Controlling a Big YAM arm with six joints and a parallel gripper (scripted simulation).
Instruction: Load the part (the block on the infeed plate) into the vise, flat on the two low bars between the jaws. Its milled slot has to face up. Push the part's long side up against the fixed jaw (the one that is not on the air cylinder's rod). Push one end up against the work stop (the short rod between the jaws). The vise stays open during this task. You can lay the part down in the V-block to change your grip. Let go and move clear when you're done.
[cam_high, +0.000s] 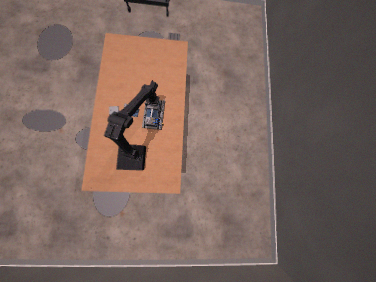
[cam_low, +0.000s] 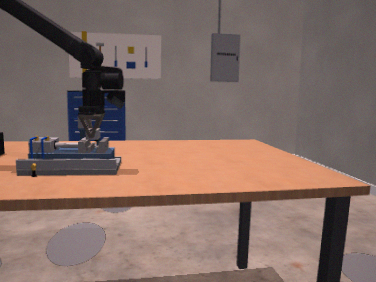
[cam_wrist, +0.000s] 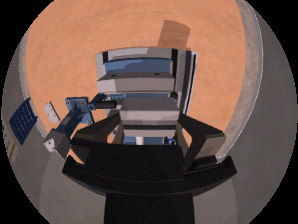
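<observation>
My gripper is now 1 cm below the grey part. The rest, counted from my hand: vise 7 cm behind, 1 cm to the left, 8 cm below.
</observation>
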